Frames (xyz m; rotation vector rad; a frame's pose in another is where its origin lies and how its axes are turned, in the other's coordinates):
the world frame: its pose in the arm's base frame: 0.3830 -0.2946 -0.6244 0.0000 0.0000 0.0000
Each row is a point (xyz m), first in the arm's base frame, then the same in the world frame.
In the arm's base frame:
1: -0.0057 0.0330 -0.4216
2: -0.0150 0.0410 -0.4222
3: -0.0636 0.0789 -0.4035
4: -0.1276 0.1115 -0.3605
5: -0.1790 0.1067 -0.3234
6: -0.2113 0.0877 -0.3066
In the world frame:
1: -0.3887 0.3276 0.2028
2: -0.3980 0.3356 0.2022
3: -0.4466 0.3735 0.2209
4: -0.5106 0.4061 0.2639
5: -0.5620 0.4013 0.3010
6: -0.5943 0.3823 0.3178

